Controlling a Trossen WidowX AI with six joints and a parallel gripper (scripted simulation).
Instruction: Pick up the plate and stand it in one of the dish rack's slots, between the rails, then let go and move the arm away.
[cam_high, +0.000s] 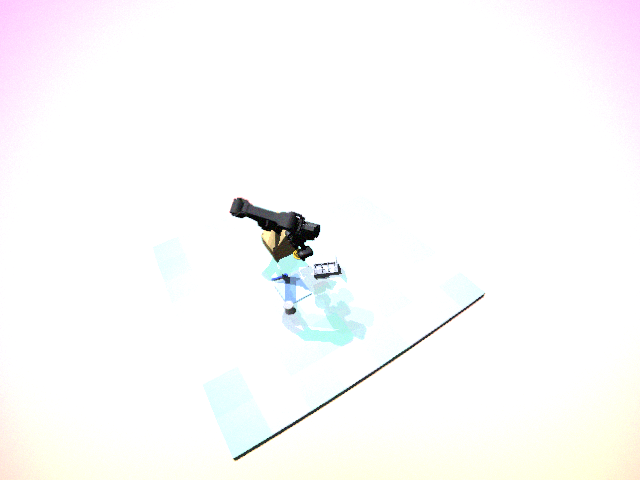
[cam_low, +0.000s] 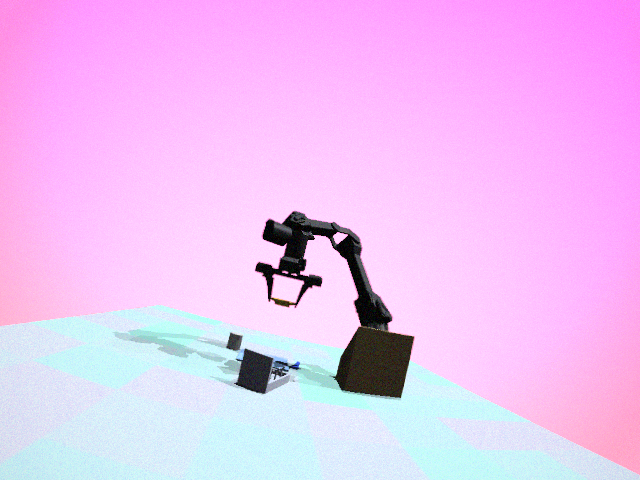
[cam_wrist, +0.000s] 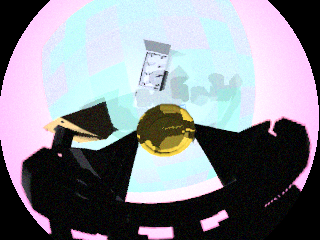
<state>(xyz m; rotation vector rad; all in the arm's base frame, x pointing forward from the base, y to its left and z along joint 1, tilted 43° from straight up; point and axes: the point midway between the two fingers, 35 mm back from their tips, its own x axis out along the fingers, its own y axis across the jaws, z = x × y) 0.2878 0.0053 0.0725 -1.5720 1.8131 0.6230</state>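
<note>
Now: the grey dish rack 1 cm ahead of my gripper tip, 12 cm to the left of it and 16 cm below it. Also, from my gripper tip: yellow plate 1 cm above; white cup 11 cm ahead, 15 cm to the right, 16 cm below; blue spoon 9 cm behind, 8 cm to the right, 18 cm below.
</note>
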